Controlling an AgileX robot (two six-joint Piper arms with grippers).
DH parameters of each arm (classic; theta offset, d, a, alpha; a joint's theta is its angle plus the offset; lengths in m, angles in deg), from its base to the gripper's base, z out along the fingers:
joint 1: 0 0.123 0 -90
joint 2: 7.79 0 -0.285 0
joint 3: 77.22 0 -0.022 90
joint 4: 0 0.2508 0 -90
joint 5: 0 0 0.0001 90
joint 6: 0 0.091 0 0
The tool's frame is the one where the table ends.
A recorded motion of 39 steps. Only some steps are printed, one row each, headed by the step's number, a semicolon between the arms.
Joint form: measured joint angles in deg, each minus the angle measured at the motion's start. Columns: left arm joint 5, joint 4, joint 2, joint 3, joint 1, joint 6; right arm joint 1, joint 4, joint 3, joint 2, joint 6, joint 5.
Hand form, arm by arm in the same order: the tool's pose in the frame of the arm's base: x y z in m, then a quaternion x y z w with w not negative. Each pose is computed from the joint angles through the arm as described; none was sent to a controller.
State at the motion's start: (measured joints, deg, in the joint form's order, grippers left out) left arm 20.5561 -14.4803 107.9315 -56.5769 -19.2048 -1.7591; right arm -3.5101 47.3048 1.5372 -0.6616 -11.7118 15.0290
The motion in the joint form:
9: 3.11 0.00 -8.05 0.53 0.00 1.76; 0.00 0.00 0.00 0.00 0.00 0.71
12: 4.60 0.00 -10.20 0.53 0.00 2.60; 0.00 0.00 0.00 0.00 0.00 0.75
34: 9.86 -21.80 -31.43 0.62 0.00 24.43; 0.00 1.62 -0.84 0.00 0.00 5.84
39: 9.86 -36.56 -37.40 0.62 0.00 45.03; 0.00 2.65 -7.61 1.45 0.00 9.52
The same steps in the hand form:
9: 0.3165 -0.1199 0.1745 0.06205 0.96682 -0.11481 0.21963; 0.0553 0.0149 0.1878 0.17917 0.72464 0.24879 0.61717
12: 0.3123 -0.1191 0.1861 0.07134 0.96455 -0.11718 0.22544; 0.0553 0.0149 0.1878 0.17904 0.72483 0.24890 0.61694
34: 0.2599 -0.1195 0.3037 0.13754 0.89067 -0.23589 0.36351; 0.0531 0.0213 0.1880 0.16746 0.74041 0.27512 0.58997
39: 0.2392 -0.1213 0.3404 0.21506 0.82613 -0.26740 0.44695; 0.0485 0.0261 0.2227 0.14388 0.72780 0.29726 0.60103

